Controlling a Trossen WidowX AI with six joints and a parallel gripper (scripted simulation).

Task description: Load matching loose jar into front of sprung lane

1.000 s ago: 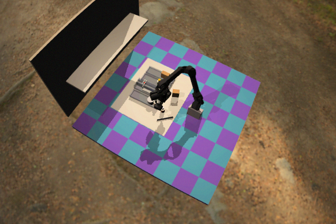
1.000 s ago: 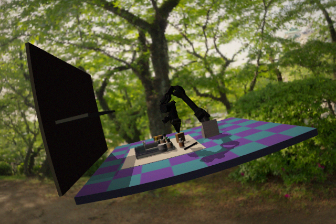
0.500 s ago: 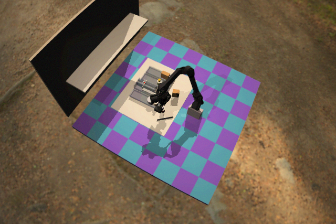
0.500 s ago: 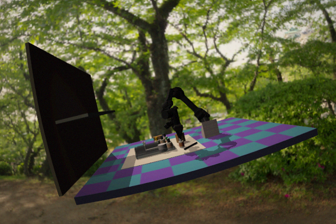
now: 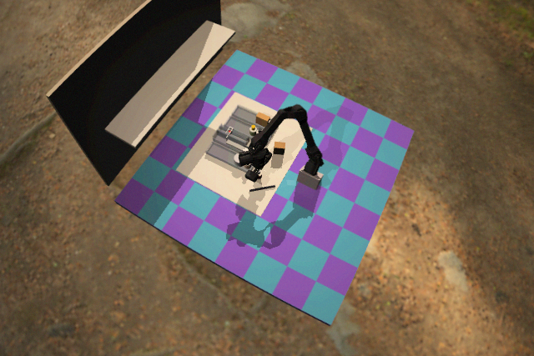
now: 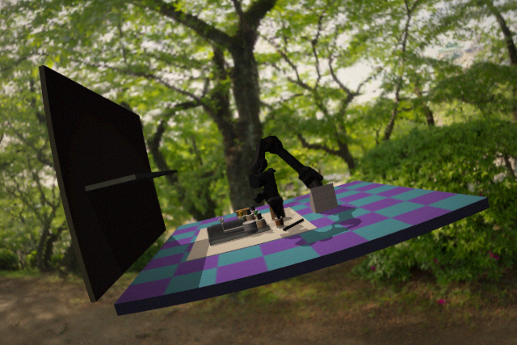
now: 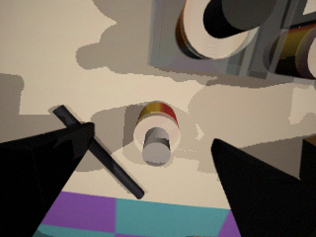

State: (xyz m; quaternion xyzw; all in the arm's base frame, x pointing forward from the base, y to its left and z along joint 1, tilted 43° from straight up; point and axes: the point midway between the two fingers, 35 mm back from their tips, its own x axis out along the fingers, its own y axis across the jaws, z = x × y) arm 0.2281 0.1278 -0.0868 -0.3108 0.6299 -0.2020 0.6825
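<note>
Right now the black stick is 6 cm behind my gripper tip, 4 cm to the left of it and 4 cm below it. The rest, counted from my gripper tip: orange-topped box: 20 cm to the right, 1 cm below; then clear-walled sprung lane: 24 cm ahead, 10 cm to the right, 3 cm below.
</note>
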